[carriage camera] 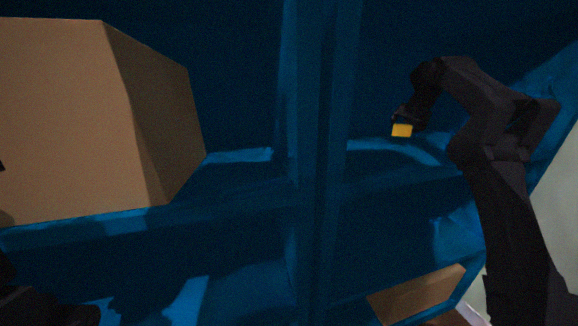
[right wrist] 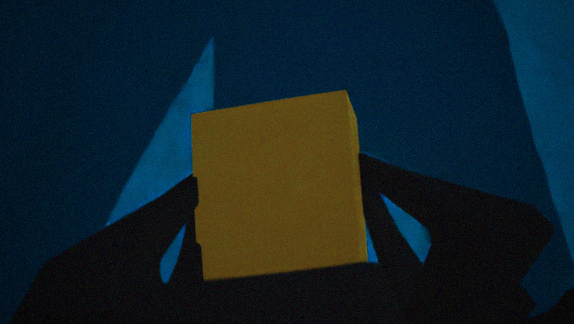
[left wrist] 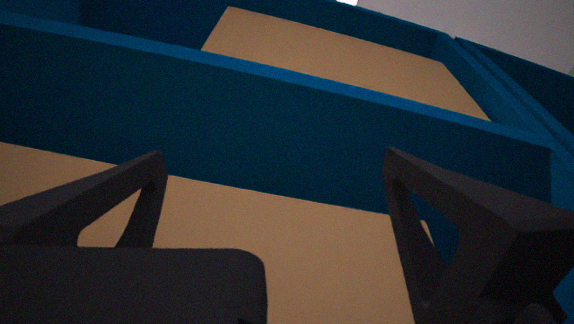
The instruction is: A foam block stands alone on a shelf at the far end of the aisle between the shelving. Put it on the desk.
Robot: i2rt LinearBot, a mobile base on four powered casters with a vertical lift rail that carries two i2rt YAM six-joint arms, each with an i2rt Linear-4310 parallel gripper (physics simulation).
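Places are measured from the left arm's base along level axes (x back, y right, z up), in millimetres.
Where they show: left gripper, fingertip midpoint: (left wrist: 273, 161); right gripper, fingertip midpoint: (right wrist: 281, 173).
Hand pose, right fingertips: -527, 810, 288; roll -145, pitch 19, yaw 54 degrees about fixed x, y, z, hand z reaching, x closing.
Note:
Each offset is from my right fingertips to the centre of the thing, as dx, dy, dz. Level surfaces: height alone.
The yellow foam block {+18, -9, +8} (carriage camera: 402, 130) (right wrist: 277, 200) is between the fingers of my right gripper (carriage camera: 404, 124) (right wrist: 281, 173), which is shut on it. In the carriage view the block appears a little above the blue shelf board {dz -48} (carriage camera: 372, 145), right of the upright post. In the right wrist view a finger presses on each side of the block, and its lower edge is hidden. My left gripper (left wrist: 273, 161) is open and empty, in front of a large cardboard box (left wrist: 325, 250). The desk does not show in these views.
In the carriage view the large box {+287, -936, +87} (carriage camera: 65, 120) stands on the shelf at the left. A blue upright post (carriage camera: 310, 150) divides the bays. Another cardboard box {+39, +188, -828} (carriage camera: 417, 295) lies low at the right. Part of my left arm (carriage camera: 50, 307) shows at the bottom left.

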